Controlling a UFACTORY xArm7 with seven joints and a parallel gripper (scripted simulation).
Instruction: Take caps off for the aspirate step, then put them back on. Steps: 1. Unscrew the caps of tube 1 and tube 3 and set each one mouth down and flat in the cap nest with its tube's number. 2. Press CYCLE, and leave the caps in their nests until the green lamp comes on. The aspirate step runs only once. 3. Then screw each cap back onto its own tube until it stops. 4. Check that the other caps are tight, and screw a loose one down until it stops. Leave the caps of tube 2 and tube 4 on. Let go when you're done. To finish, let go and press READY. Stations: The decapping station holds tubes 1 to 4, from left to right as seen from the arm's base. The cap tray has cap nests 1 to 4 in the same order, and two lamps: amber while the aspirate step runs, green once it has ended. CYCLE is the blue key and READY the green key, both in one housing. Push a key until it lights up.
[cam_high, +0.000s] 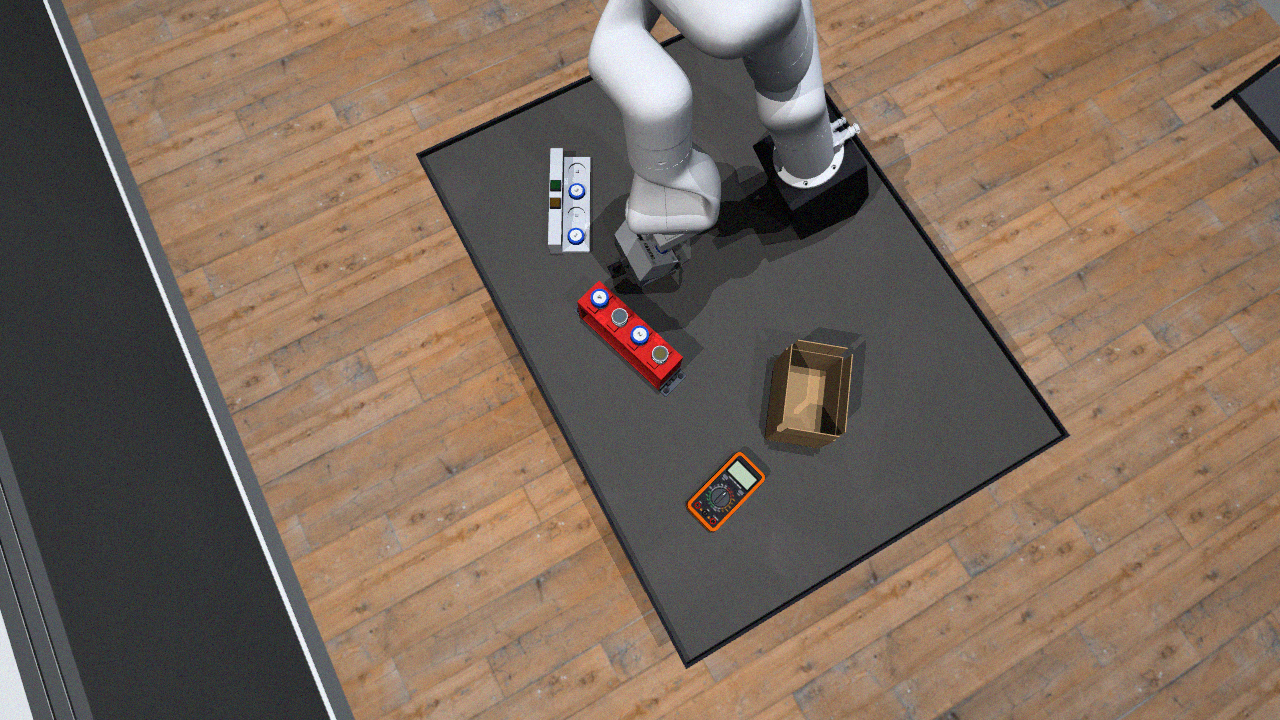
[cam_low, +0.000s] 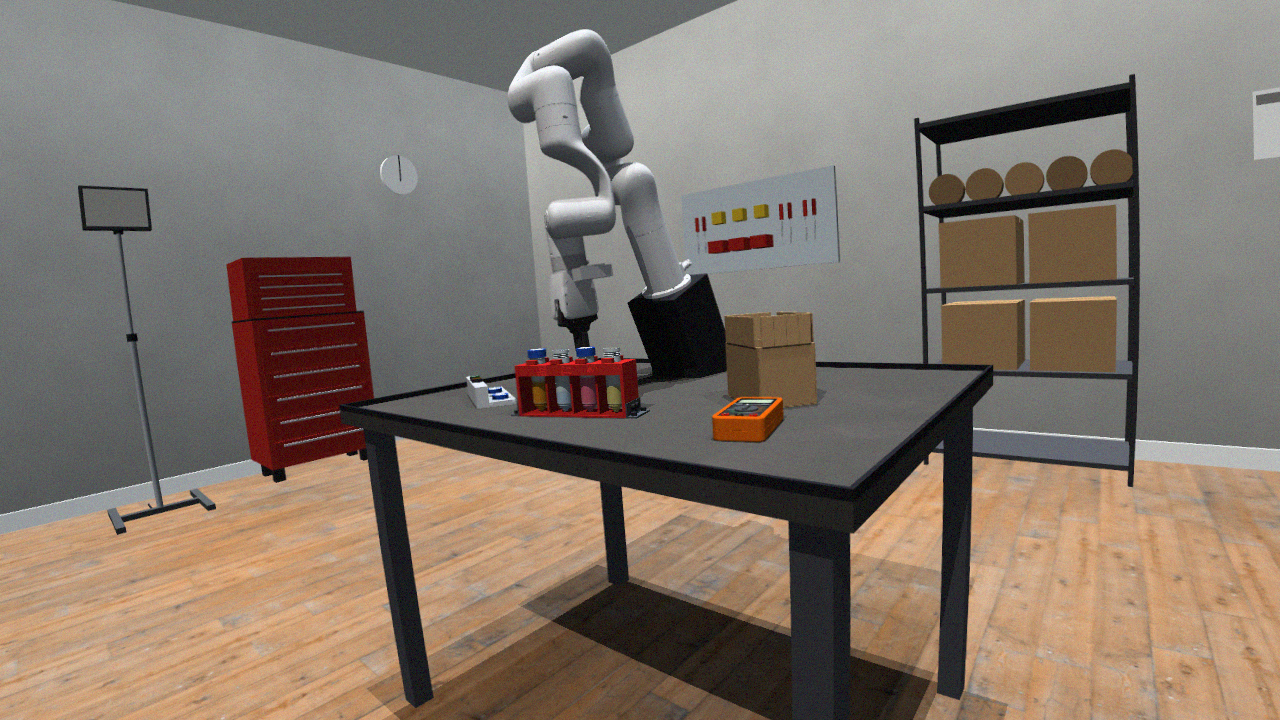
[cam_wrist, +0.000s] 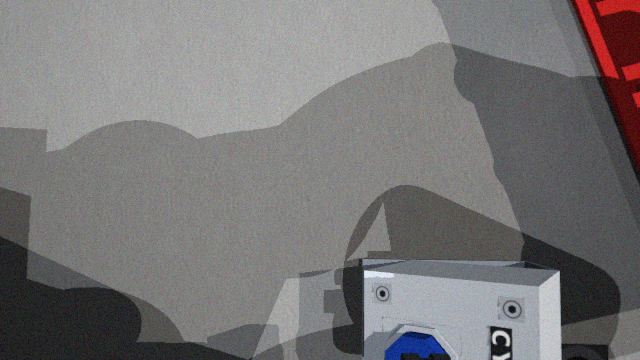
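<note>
Now: the blue key 5 cm below my hand. From my hand the other things lie so: green key (5 cm below, 4 cm to the right); key housing (7 cm below, 2 cm to the right, 2 cm ahead); orange multimeter (48 cm to the left, 10 cm below, 8 cm ahead).
</note>
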